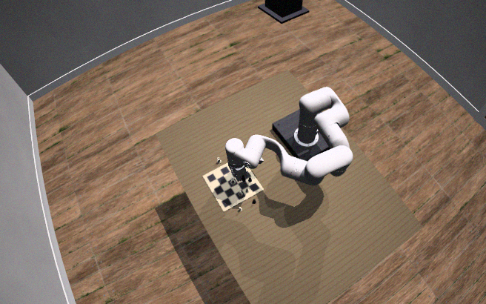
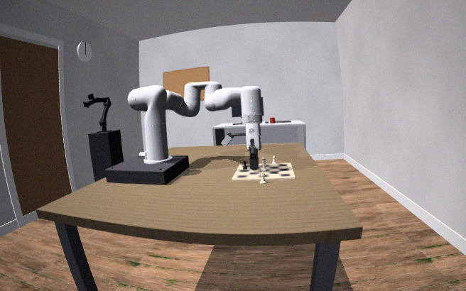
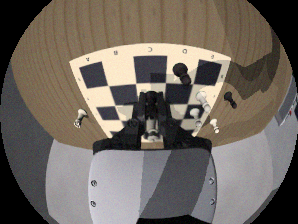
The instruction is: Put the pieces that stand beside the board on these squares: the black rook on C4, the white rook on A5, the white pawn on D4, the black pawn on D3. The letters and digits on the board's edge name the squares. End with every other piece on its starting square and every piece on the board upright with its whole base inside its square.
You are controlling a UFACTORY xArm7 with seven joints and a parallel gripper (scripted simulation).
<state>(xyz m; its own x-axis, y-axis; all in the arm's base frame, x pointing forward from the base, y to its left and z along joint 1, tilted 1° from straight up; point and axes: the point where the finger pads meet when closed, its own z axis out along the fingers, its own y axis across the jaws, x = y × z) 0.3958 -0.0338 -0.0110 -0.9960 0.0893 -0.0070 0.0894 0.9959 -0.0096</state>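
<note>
My gripper is now 4 cm short of the chessboard and 3 cm above it.
</note>
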